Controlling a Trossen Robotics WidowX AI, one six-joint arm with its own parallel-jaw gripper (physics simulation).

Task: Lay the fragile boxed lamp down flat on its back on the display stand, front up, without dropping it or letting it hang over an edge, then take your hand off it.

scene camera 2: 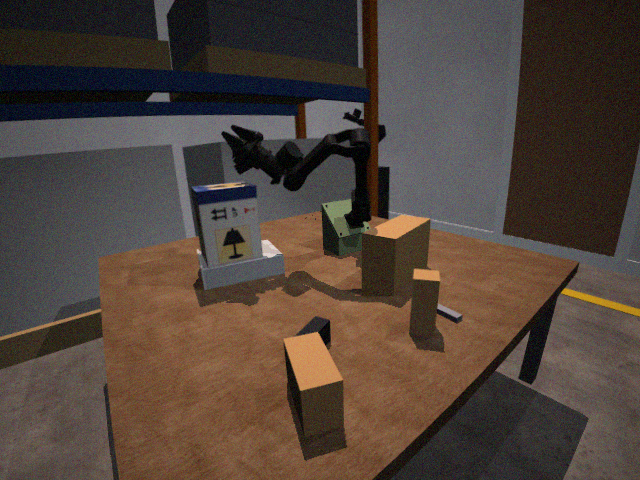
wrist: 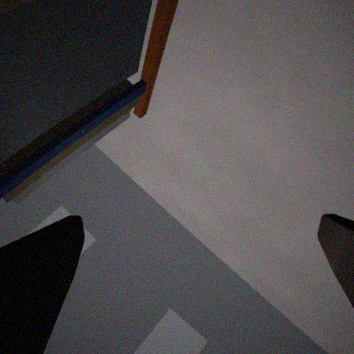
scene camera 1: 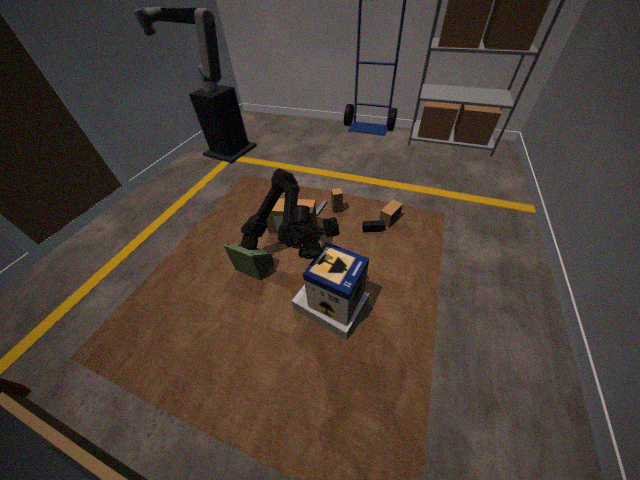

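Pixels of known places: gripper, fingertip midpoint: (scene camera 2: 227, 129) (wrist: 203, 226) (scene camera 1: 325, 228); arm's base at its link origin: (scene camera 2: 354, 220) (scene camera 1: 247, 247).
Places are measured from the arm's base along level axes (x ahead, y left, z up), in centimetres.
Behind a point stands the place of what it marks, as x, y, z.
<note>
The boxed lamp (scene camera 1: 358, 264) @(53.0, 0.8, 17.7) (scene camera 2: 232, 222) @(46.5, 4.9, 7.8) rests level on the white display stand (scene camera 1: 330, 325) @(49.1, -13.1, -6.4) (scene camera 2: 248, 271) @(43.9, 6.2, -7.9). Its blue face with the large lamp picture is up, and a white side with a smaller lamp picture faces scene camera 2. It stands close to the stand's edge in that view; its far underside is hidden. My gripper (scene camera 1: 322, 239) @(43.2, -3.5, 34.4) (scene camera 2: 228, 130) @(43.2, -3.5, 34.4) (wrist: 203, 226) @(43.2, -3.5, 34.4) is open and empty, raised above the box's height and apart from it, with the fingers pointing obliquely upward. In the wrist view, wall and shelving show past the fingers; the box and stand do not show there.
My arm's base sits by a green angled block (scene camera 1: 250, 262) @(7.7, -7.0, 1.4) (scene camera 2: 333, 237) @(9.8, 0.7, -4.7). A large cardboard box (scene camera 2: 379, 263) @(15.8, 33.8, -2.6), two smaller ones (scene camera 2: 424, 304) @(21.2, 54.5, -3.5) (scene camera 2: 315, 361) @(48.8, 58.9, -2.1), a black block (scene camera 1: 373, 226) @(44.2, 44.7, -6.9) and a grey bar (scene camera 2: 449, 313) @(10.9, 53.4, -9.8) stand or lie on the table. Blue shelving (scene camera 2: 258, 87) shows in the background.
</note>
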